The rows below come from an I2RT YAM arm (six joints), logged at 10 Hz.
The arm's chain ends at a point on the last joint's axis. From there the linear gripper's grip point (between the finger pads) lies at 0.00 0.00 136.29 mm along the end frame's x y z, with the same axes.
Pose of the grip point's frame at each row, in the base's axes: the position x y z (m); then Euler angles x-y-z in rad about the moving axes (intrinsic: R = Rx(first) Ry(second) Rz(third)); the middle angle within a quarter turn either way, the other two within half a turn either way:
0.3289, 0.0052, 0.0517, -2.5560, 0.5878, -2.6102
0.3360, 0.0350, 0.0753, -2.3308, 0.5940, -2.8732
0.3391, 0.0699, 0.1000, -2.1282, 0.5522, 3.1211
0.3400, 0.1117, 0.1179, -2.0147, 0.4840, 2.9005
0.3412, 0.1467, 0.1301, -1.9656, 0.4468, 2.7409
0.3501, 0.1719, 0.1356, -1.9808, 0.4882, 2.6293
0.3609, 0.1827, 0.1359, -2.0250, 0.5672, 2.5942
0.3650, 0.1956, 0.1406, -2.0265, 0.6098, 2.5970
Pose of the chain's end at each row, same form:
0.2533, -0.0575, 0.1462, -2.5560, 0.5878, -2.6102
0.2597, -0.0469, 0.1531, -2.3308, 0.5940, -2.8732
0.2676, -0.0286, 0.1614, -2.1282, 0.5522, 3.1211
0.2766, 0.0028, 0.1697, -2.0147, 0.4840, 2.9005
0.2823, 0.0332, 0.1774, -1.9656, 0.4468, 2.7409
0.2862, 0.0615, 0.1836, -1.9808, 0.4882, 2.6293
0.2877, 0.0794, 0.1863, -2.0250, 0.5672, 2.5942
0.2869, 0.0953, 0.1898, -2.0265, 0.6098, 2.5970

